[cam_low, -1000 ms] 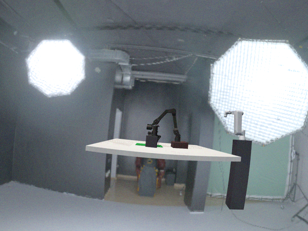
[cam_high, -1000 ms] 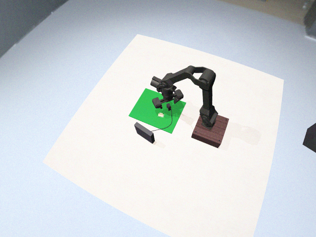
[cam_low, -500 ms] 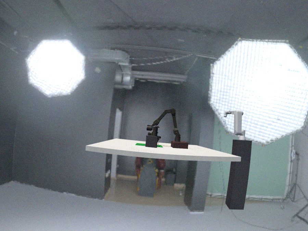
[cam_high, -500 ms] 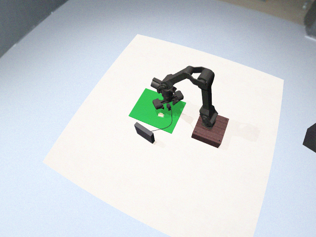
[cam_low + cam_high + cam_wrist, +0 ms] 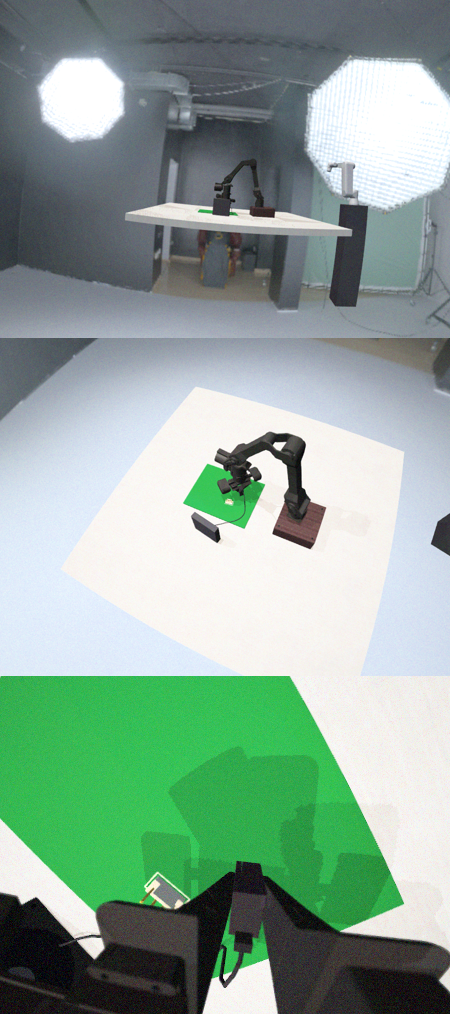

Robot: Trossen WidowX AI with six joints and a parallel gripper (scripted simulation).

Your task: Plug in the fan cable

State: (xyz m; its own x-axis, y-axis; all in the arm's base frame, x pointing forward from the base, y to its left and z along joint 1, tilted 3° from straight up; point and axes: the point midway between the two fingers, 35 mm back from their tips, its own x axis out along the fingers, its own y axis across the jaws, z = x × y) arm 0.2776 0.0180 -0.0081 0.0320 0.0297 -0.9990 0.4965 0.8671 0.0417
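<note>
Right now my gripper tip is 1 cm short of the cream four-pin header, 7 cm to the right of it and 2 cm above it. The rest, counted from my gripper tip: grey plug 1 cm behind, 1 cm above; then fan 1 cm behind, 23 cm to the left, 4 cm above; then green board 5 cm ahead, 5 cm to the left, 3 cm below.
</note>
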